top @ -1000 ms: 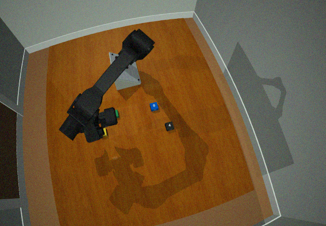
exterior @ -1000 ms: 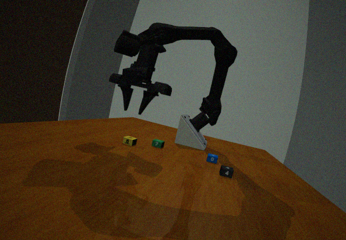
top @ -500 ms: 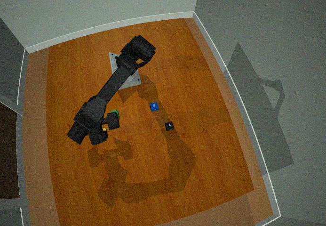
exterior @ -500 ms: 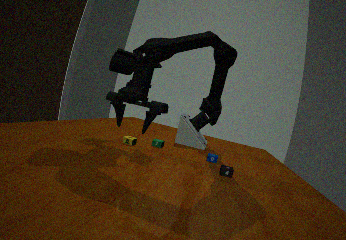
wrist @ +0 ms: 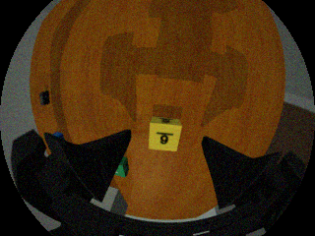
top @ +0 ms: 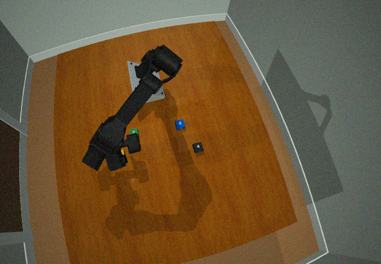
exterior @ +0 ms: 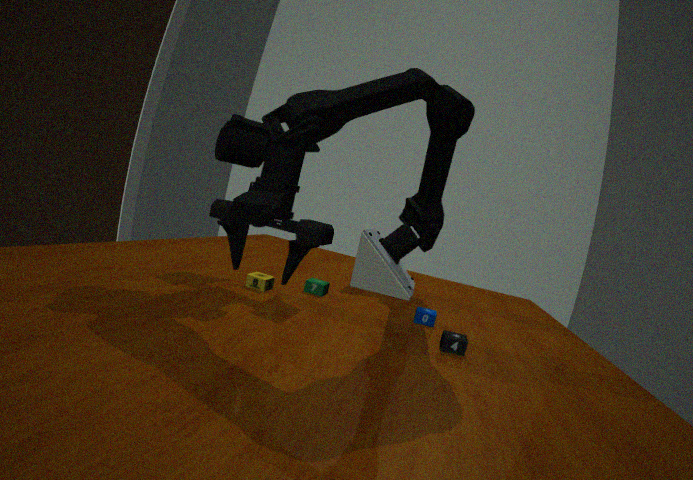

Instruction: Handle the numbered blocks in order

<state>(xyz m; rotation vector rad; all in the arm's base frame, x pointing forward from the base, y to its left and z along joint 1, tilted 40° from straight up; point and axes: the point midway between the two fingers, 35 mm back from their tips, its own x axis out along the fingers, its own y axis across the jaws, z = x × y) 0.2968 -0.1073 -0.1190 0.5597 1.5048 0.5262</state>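
My gripper tip is now 1 cm above the yellow block. The rest, counted from my gripper tip: blue block: 6 cm behind, 26 cm to the left, 1 cm below; then black block: 5 cm ahead, 29 cm to the left, 1 cm below; then green block: 7 cm behind, 7 cm to the left, 1 cm below.
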